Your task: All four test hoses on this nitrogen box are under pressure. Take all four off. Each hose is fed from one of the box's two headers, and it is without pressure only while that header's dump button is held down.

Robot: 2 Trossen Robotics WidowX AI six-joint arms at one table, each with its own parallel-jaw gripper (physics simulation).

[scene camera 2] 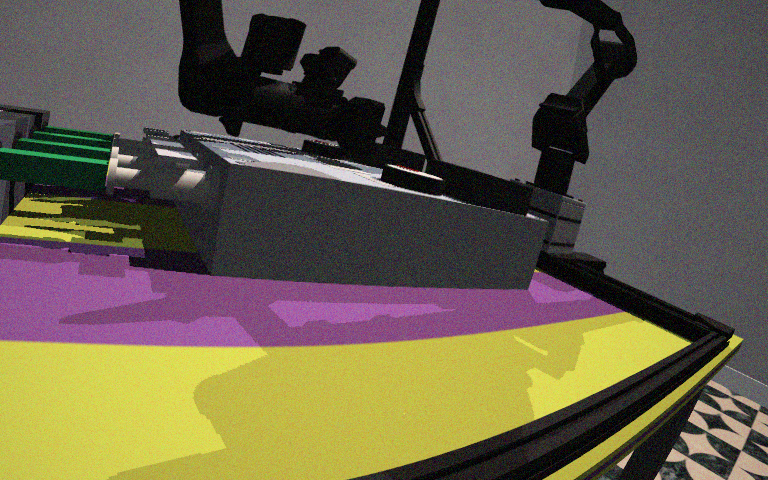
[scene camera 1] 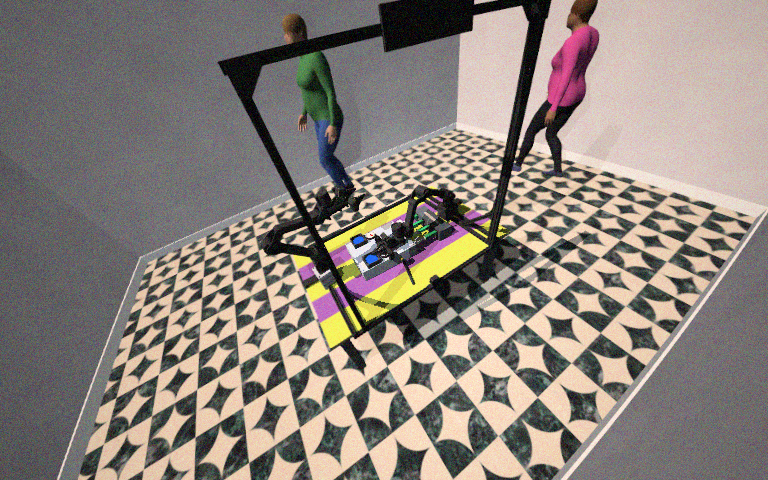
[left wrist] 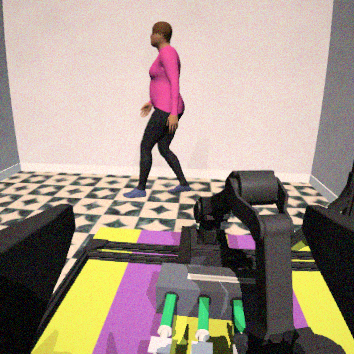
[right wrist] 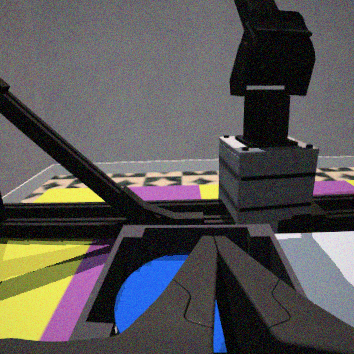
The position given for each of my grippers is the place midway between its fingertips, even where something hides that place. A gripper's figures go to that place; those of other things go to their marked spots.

Scene:
My right gripper (right wrist: 211, 246): 10 cm from the lens. A grey nitrogen box (right wrist: 308, 262) is 18 cm from the lens.

